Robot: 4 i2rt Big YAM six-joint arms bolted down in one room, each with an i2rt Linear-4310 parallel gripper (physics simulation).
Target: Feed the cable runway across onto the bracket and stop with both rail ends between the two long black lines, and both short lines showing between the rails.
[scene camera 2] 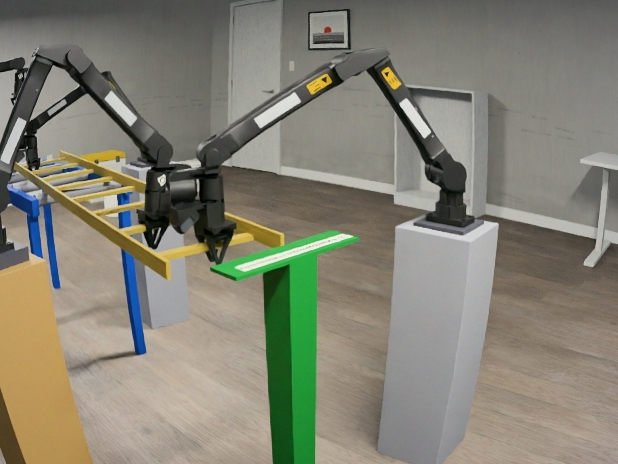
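Note:
The yellow cable runway (pixel 142 251) reaches from the rollers at the left towards the green bracket (pixel 302 320). Its near rail end stands left of the bracket top in the picture; its far rail end appears close behind the top's edge. The black lines on the white strip (pixel 290 254) are too small to make out. The right-hand arm's gripper (pixel 217 260) is low at the end rung, and the front left arm's gripper (pixel 154 246) is low at the rung behind; their grip cannot be told. The back left arm's gripper (pixel 33 167) is over the runway's far part. A fourth gripper (pixel 14 101) shows at the far left edge.
The blue roller stand (pixel 131 300) is under the runway. A tan pedestal (pixel 40 360) stands front left, a grey pedestal (pixel 425 330) right and another grey pedestal (pixel 167 295) behind the stand. A shelf unit (pixel 479 150) and a white table (pixel 602 160) stand at the back right.

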